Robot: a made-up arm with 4 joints.
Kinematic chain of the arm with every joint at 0, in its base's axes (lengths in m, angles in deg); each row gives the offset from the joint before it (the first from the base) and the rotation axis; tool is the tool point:
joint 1: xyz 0 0 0.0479 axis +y
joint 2: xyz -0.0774 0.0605 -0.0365 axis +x
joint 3: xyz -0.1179 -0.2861 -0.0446 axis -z
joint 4: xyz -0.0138 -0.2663 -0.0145 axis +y
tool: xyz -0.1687 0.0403 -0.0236
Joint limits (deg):
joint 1: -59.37..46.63
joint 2: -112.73..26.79
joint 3: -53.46..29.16
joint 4: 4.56..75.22
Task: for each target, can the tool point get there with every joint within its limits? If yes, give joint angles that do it. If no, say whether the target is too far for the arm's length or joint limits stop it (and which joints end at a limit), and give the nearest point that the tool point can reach.
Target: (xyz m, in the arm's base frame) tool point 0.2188 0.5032 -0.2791
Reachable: no: joint limits stop it (at a limit: joint 1, joint 2, joint 3, joint 4) | nearest point 0.2289 0.3382 0.3483 | short by 0.649 m
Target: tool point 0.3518 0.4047 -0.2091
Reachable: no: joint limits stop it (at a limit: joint 1, joint 2, joint 3, joint 4) | nearest point 0.2289 0.3382 0.3483 | short by 0.575 m
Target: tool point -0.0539 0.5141 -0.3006
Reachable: no: joint limits stop it (at a limit: joint 1, joint 2, joint 3, joint 4) | nearest point -0.4800 0.3227 -0.1037 | short by 0.507 m
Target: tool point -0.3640 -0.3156 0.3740
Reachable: yes | joints 11.00 -42.33 11.41 14.06
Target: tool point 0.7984 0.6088 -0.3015
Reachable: no: too far | nearest point 0.2289 0.3382 0.3483 | short by 0.905 m
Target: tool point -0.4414 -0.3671 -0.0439
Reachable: yes | joints -10.58 -9.89 22.21 12.21
